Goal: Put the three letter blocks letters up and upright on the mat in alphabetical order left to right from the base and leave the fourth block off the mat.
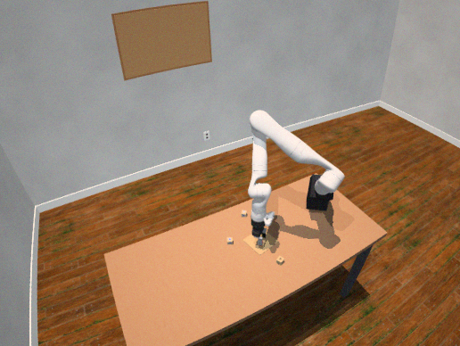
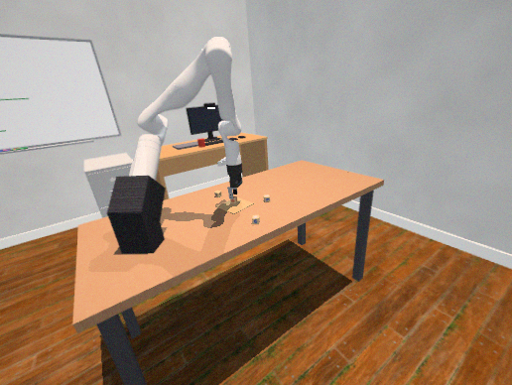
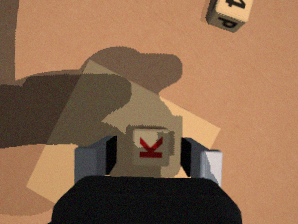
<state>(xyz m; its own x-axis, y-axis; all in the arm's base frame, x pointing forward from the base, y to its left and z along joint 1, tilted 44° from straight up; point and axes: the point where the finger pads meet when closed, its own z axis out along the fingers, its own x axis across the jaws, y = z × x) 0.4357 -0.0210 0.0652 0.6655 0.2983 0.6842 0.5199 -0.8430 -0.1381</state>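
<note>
My hand is 4 cm above the block. The rest, counted from my hand: pale square mat 5 cm below, 3 cm to the right, 1 cm behind.
</note>
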